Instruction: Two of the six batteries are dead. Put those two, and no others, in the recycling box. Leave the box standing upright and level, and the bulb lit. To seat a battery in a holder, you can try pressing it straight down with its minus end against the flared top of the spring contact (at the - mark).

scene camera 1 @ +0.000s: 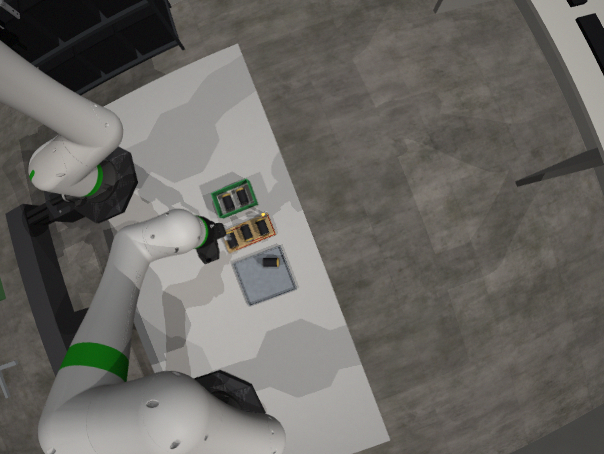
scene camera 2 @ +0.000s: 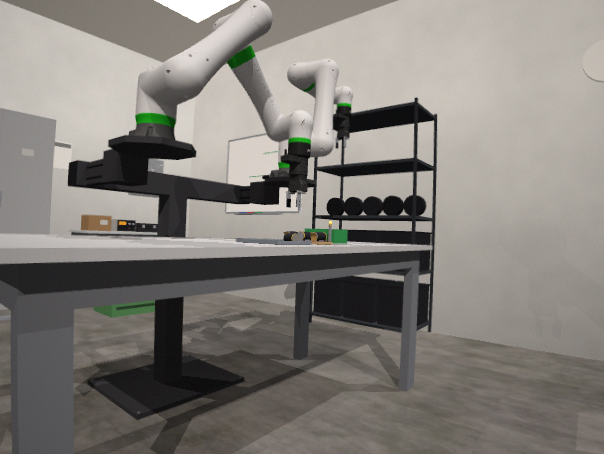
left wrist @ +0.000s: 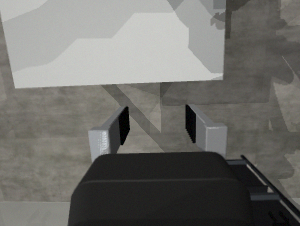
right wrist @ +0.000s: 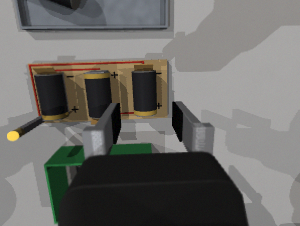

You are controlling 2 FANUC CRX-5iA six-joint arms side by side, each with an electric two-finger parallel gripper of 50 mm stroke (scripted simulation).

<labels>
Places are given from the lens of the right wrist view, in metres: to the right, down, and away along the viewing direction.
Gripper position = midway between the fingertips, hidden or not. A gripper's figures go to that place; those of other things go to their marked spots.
my right gripper [right wrist: 146, 114]: 0.00, 0.00, 0.16
green recycling box [right wrist: 60, 169]: -0.14, 0.09, 0.31
</labels>
